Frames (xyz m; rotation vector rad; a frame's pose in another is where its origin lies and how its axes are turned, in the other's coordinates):
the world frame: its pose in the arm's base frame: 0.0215 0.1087 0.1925 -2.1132 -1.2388 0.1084
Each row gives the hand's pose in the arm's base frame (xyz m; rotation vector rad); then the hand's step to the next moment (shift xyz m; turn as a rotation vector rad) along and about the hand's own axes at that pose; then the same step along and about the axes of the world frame.
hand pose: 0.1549 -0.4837 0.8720 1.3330 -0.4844 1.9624
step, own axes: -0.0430 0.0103 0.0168 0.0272 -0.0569 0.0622
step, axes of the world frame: -0.0271 0.0387 0.0028 0.0590 0.0273 -0.0602
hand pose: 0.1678 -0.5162 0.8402 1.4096 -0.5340 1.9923
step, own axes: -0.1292 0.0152 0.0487 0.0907 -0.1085 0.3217
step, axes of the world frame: -0.0589 0.1240 0.0209 0.1134 0.1244 -0.3085
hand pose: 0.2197 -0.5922 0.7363 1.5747 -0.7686 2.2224
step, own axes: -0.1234 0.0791 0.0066 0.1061 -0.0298 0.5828
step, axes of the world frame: -0.0796 0.1020 0.0691 0.0383 0.2722 -0.5256
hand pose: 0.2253 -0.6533 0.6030 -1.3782 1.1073 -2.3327
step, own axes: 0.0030 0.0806 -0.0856 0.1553 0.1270 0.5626
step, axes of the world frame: -0.0791 -0.0138 0.0860 -0.1211 0.3070 -0.4978
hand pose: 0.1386 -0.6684 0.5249 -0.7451 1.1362 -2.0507
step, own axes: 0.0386 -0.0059 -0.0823 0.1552 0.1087 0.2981
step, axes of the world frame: -0.0432 -0.0527 0.0605 -0.1468 0.1758 -0.2689
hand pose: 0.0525 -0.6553 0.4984 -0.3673 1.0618 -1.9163
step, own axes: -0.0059 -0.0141 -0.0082 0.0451 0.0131 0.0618
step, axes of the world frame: 0.0066 -0.0154 0.0045 -0.0425 0.0265 -0.0593
